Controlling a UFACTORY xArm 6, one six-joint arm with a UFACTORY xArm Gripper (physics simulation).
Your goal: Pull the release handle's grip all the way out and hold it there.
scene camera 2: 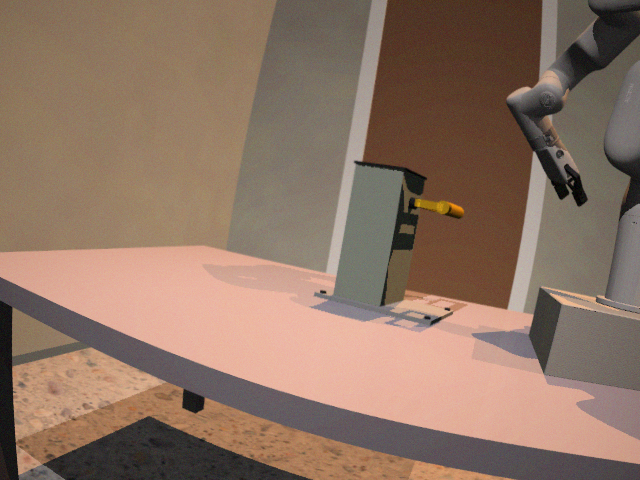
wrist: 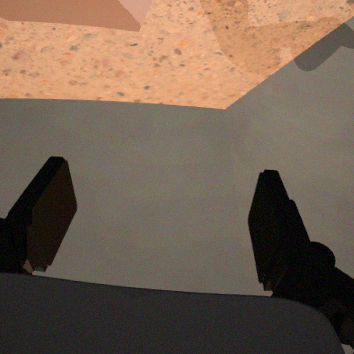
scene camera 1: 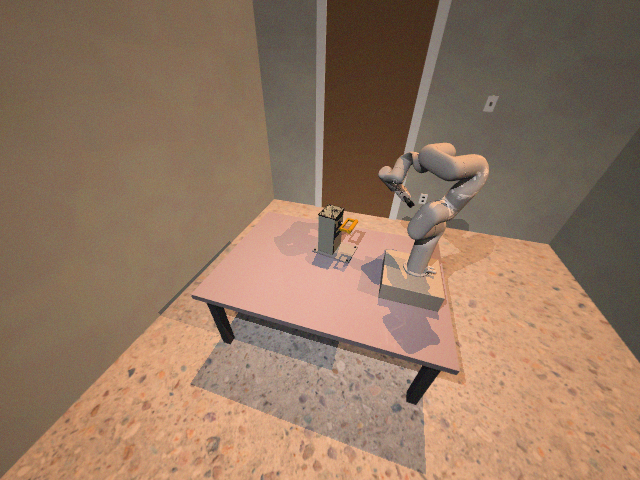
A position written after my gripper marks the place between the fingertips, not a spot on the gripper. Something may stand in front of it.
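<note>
You'd see my gripper [scene camera 2: 573,200] here, and my gripper also shows in the wrist view [wrist: 161,188].
</note>
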